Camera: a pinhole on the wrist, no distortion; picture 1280 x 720 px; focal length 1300.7 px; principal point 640.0 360.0 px. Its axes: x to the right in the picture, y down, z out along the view. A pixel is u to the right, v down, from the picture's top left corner.
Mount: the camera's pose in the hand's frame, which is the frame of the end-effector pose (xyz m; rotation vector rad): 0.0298 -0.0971 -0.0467 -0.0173 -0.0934 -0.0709
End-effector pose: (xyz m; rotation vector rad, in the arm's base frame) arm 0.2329 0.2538 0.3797 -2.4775 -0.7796 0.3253
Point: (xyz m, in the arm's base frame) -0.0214 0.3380 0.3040
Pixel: outside the picture
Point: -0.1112 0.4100 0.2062
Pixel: 115 41
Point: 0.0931 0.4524 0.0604
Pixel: 739 535
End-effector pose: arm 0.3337 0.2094 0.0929 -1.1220 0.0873 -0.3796
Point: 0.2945 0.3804 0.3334
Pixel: 362 37
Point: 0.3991 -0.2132 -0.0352
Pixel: behind the camera
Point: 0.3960 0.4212 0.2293
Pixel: 626 634
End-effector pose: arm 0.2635 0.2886 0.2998 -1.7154 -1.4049 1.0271
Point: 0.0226 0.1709 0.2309
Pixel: 55 602
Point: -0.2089 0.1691 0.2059
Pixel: 309 290
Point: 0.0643 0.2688 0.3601
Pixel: 270 46
